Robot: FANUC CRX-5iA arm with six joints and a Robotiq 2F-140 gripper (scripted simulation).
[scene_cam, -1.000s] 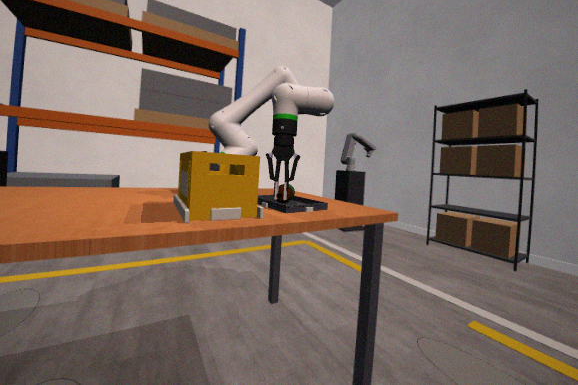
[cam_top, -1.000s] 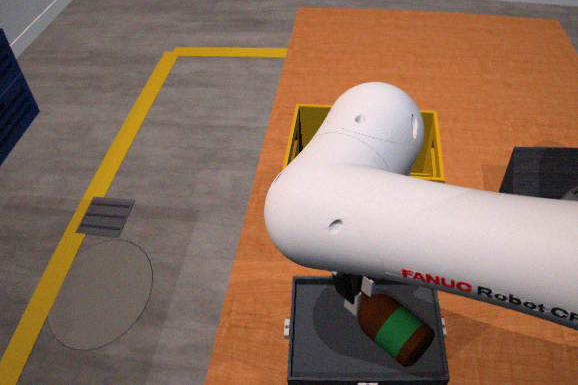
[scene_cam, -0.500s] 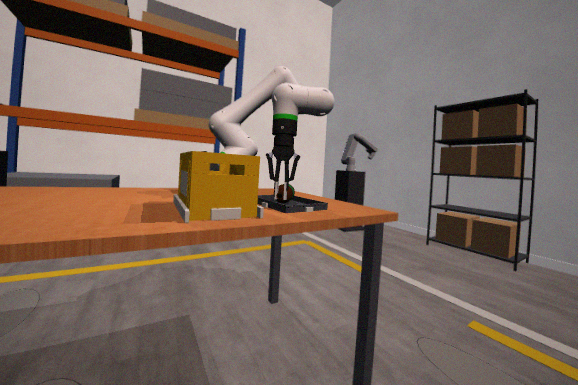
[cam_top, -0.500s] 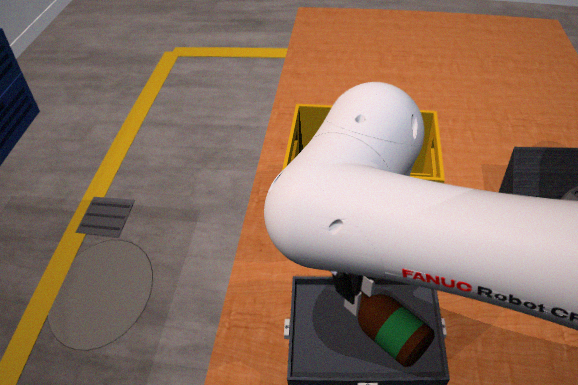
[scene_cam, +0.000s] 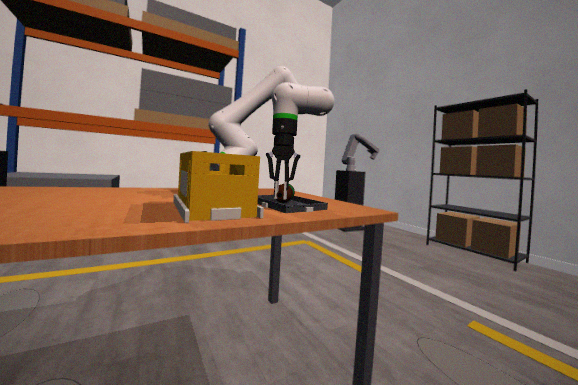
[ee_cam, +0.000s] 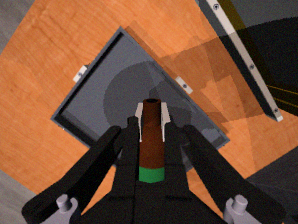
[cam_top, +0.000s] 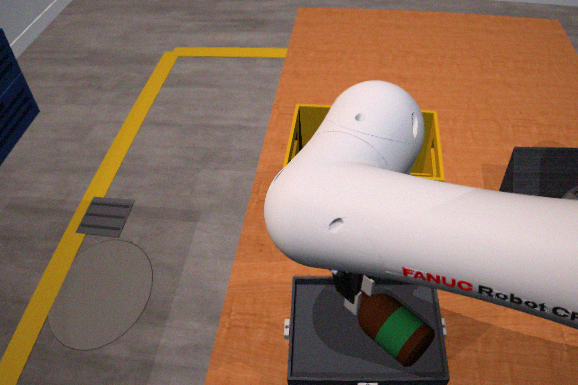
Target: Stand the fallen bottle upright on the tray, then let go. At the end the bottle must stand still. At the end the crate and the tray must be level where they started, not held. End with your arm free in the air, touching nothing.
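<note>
The bottle lies 50 mm behind my hand, 30 mm to the left of it and 20 mm below it. Also, from my hand: yellow crate 30 mm ahead, 250 mm to the right, 20 mm above; tray 20 mm behind, 40 mm to the left, 50 mm below.
</note>
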